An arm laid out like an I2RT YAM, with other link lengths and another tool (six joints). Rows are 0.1 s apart.
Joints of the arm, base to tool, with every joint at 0 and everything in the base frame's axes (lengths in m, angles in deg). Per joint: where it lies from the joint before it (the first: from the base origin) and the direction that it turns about. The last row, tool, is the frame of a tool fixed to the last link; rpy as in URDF.
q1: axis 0 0 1 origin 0 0 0.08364
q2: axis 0 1 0 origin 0.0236 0.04 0.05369
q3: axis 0 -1 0 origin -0.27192 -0.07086 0
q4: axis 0 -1 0 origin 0.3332 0.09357 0.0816
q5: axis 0 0 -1 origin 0.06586 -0.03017 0.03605
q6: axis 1 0 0 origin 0.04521 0 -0.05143
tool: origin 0.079 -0.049 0.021 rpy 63.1 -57.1 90
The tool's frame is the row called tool.
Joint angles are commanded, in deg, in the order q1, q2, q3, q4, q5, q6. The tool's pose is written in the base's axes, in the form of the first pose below.
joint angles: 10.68 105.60 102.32 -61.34 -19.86 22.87
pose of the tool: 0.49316 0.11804 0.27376 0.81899 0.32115 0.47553 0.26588 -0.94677 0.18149
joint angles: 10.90 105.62 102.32 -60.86 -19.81 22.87
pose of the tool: 0.49431 0.12012 0.27421 0.81402 0.32362 0.48232 0.26769 -0.94598 0.18294
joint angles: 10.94 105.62 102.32 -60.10 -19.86 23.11
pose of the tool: 0.49645 0.12101 0.27510 0.80937 0.31933 0.49289 0.26334 -0.94749 0.18143
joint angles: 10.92 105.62 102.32 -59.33 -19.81 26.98
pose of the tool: 0.49578 0.12069 0.27453 0.83316 0.25957 0.48832 0.21090 -0.96541 0.15333
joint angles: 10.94 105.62 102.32 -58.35 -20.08 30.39
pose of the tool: 0.49594 0.12184 0.27441 0.84842 0.20589 0.48763 0.16653 -0.97830 0.12331
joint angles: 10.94 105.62 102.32 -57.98 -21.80 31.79
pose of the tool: 0.49525 0.12600 0.27421 0.85407 0.18341 0.48675 0.16191 -0.98302 0.08631
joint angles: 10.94 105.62 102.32 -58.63 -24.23 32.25
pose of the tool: 0.49168 0.13120 0.27319 0.86217 0.17719 0.47463 0.17680 -0.98318 0.04589
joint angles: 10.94 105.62 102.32 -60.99 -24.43 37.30
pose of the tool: 0.47951 0.13020 0.26869 0.90879 0.10452 0.40395 0.10981 -0.99390 0.01013
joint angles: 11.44 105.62 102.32 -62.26 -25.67 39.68
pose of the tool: 0.47141 0.13648 0.26683 0.92791 0.07921 0.36429 0.09344 -0.99539 -0.02156
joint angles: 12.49 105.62 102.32 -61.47 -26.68 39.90
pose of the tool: 0.47068 0.14798 0.26769 0.92294 0.09291 0.37358 0.11615 -0.99242 -0.04015
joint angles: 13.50 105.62 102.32 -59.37 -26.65 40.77
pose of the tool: 0.47412 0.15787 0.26966 0.91168 0.09302 0.40023 0.12258 -0.99126 -0.04884
